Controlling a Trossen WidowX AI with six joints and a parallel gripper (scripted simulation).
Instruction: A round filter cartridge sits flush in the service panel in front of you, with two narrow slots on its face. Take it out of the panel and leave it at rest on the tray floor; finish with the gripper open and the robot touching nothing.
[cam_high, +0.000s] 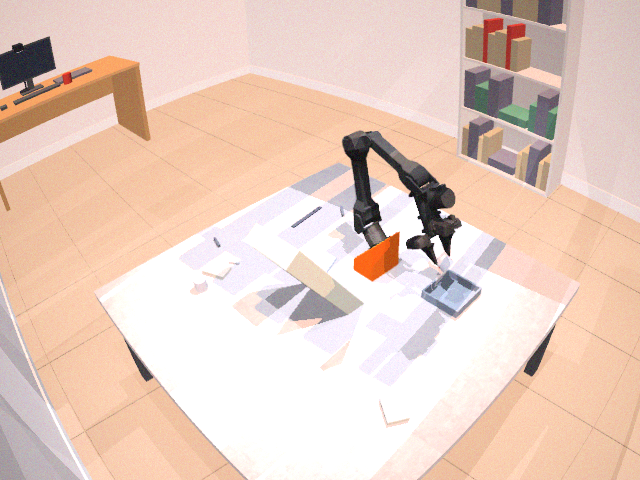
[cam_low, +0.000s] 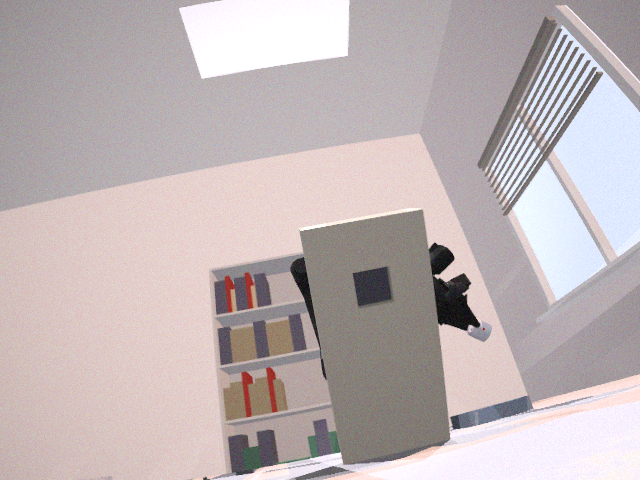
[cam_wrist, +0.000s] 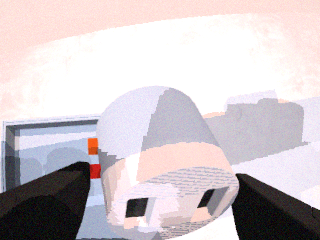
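The blue-grey tray lies 90 mm behind my gripper tip, 10 mm to the left of it and 200 mm below it. From my gripper tip the other things lie so: beige service panel: 250 mm ahead, 310 mm to the right, 30 mm below; round filter cartridge: right at my gripper tip.
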